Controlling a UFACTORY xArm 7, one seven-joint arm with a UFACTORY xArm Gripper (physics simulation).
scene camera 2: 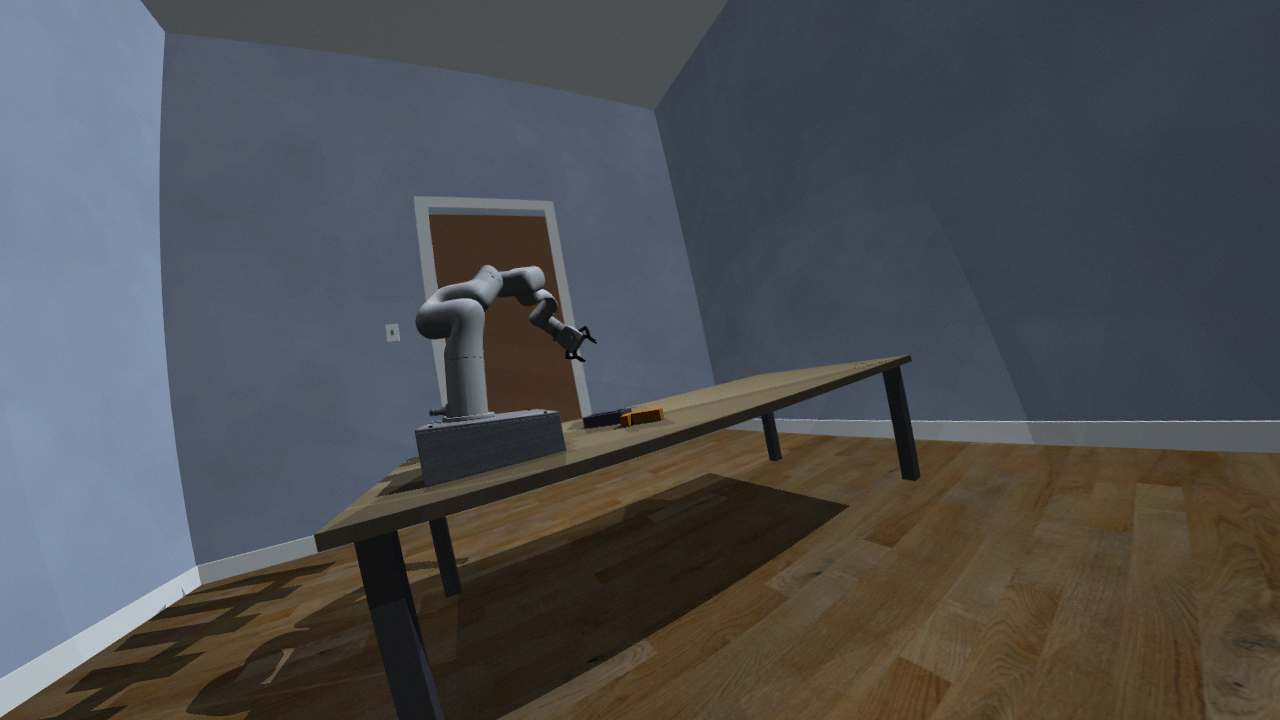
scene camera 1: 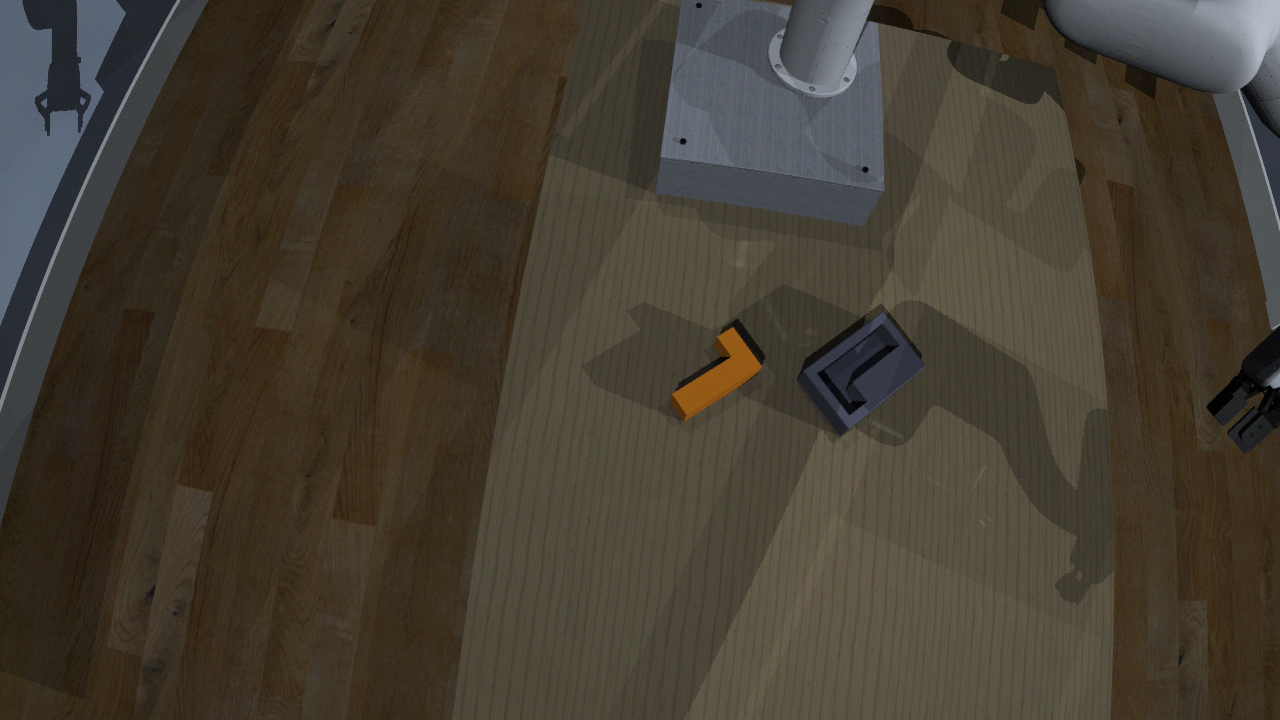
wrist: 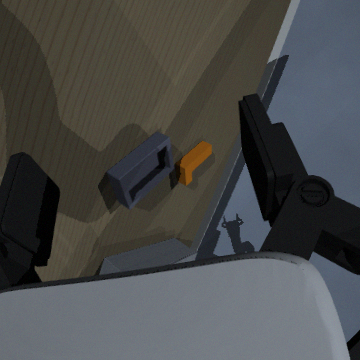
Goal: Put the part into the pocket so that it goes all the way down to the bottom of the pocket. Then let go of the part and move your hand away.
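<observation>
My gripper is open, and it holds nothing. Scene camera 2 shows the gripper too. I can also see an orange L-shaped part.
</observation>
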